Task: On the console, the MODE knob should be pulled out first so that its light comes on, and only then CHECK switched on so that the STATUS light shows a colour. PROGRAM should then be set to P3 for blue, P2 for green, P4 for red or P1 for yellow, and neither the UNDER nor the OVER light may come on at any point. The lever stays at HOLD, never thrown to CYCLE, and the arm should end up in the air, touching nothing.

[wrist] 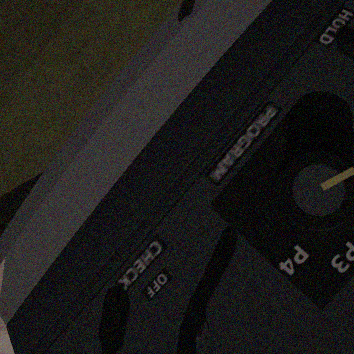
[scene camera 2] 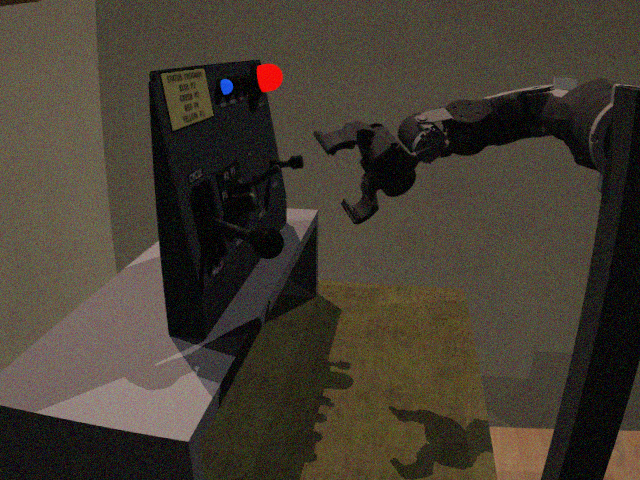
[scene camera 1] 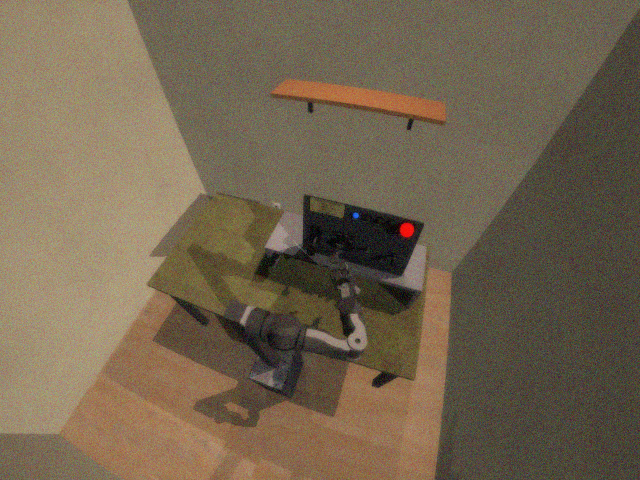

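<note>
The console [scene camera 1: 361,253] [scene camera 2: 180,155] has a small blue light [scene camera 1: 355,215] [scene camera 2: 226,86] and a large red light [scene camera 1: 406,229] [scene camera 2: 269,78] lit; their labels are unreadable. No other light shows lit. In the wrist view the PROGRAM knob [wrist: 318,190] points up-right, away from P3 and P4. A dark shape [wrist: 114,320] lies beside CHECK/OFF; the switch's position is unclear. A knob on a shaft [scene camera 2: 295,162], probably MODE, stands out. The lever [scene camera 2: 266,241] slants down, away from CYCLE. My gripper [scene camera 2: 333,175] [scene camera 1: 338,264] is open, empty, in the air before the console.
The console stands on a pale raised block [scene camera 1: 413,268] [scene camera 2: 149,408] on the olive table [scene camera 1: 387,341] [scene camera 2: 403,330]. A yellow note [scene camera 1: 326,207] [scene camera 2: 187,98] is on the console's upper left. An orange shelf [scene camera 1: 361,98] hangs on the wall above.
</note>
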